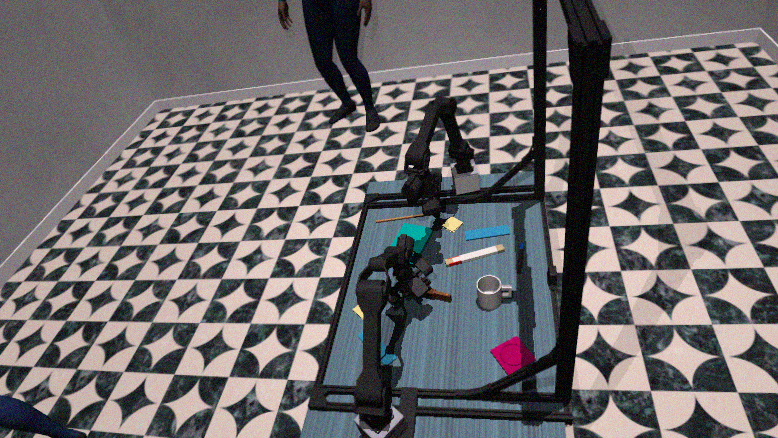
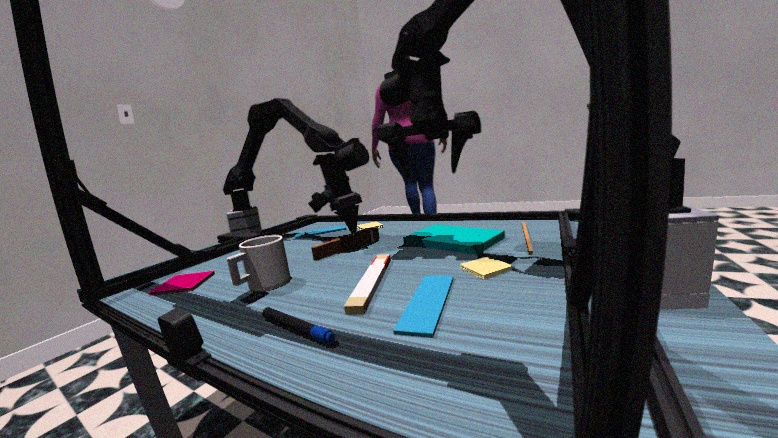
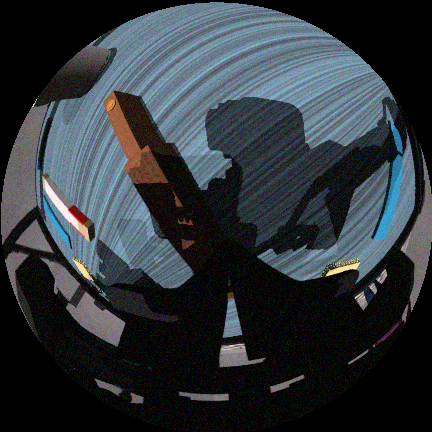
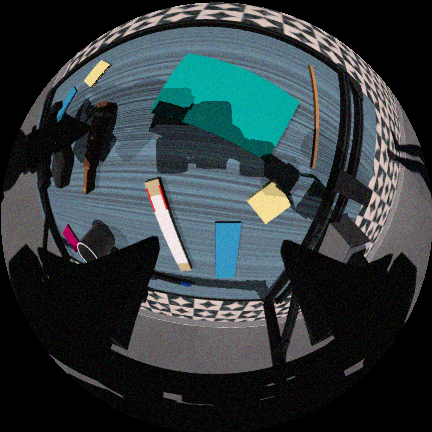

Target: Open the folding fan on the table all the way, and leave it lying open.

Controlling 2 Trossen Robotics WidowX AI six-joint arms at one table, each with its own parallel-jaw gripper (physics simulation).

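Seen in the pictures: left gripper, between the fingertips: point(image 1: 411, 292) point(image 2: 354, 234) point(image 3: 226, 245) point(image 4: 89, 128); right gripper, between the fingertips: point(image 2: 430, 174) point(image 4: 221, 245); left arm's base, origin of its link: point(image 1: 378, 417) point(image 2: 242, 209); right arm's base, origin of its link: point(image 1: 463, 168) point(image 3: 63, 295) point(image 4: 352, 261).
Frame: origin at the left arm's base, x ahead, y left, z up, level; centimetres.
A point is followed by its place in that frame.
The folding fan point(image 1: 438, 295) @(y 19.6, x 45.0, z -7.6 cm) point(image 2: 344, 244) @(y 23.8, x 45.3, z -8.2 cm) point(image 3: 139, 144) @(y 20.7, x 44.5, z -6.9 cm) point(image 4: 93, 149) @(y 25.4, x 44.5, z -7.5 cm) is a closed brown stick lying flat on the blue table point(image 1: 448, 348) @(y 4.4, x 32.2, z -9.9 cm) point(image 2: 474, 348) @(y 24.5, x 92.0, z -9.9 cm), with its pivot at the end away from the left arm. My left gripper point(image 1: 420, 288) @(y 28.0, x 40.3, z -7.4 cm) point(image 2: 352, 227) @(y 28.0, x 40.3, z -7.4 cm) point(image 3: 226, 245) @(y 28.0, x 40.3, z -7.4 cm) is shut and empty, pointing down with its tip at the fan's other end; I cannot tell if it touches. My right gripper point(image 1: 432, 209) @(y 36.4, x 66.5, z 6.8 cm) point(image 2: 429, 165) @(y 36.4, x 66.5, z 6.8 cm) point(image 4: 221, 245) @(y 36.4, x 66.5, z 6.8 cm) is open and empty, high above the table's far end.
On the table are a teal book point(image 1: 413, 234) @(y 48.2, x 61.9, z -8.1 cm) point(image 2: 457, 236) @(y 45.9, x 60.3, z -8.1 cm), yellow pad point(image 1: 452, 223) @(y 40.2, x 76.1, z -9.1 cm) point(image 2: 485, 266) @(y 39.7, x 76.4, z -9.1 cm), blue card point(image 1: 487, 232) @(y 25.8, x 80.0, z -9.4 cm) point(image 2: 424, 304) @(y 24.8, x 81.1, z -9.3 cm), white red-tipped stick point(image 1: 474, 255) @(y 21.9, x 67.3, z -8.6 cm) point(image 2: 367, 282) @(y 20.5, x 70.4, z -8.5 cm), grey mug point(image 1: 489, 292) @(y 7.4, x 57.2, z -9.1 cm) point(image 2: 263, 261) @(y 5.3, x 59.1, z -4.3 cm), marker point(image 2: 298, 326) @(y 8.3, x 77.9, z -8.7 cm), orange pencil point(image 1: 400, 218) @(y 60.5, x 66.5, z -9.5 cm) and magenta card point(image 1: 512, 354) @(y -12.7, x 42.4, z -9.1 cm). A person point(image 1: 344, 56) stands beyond.
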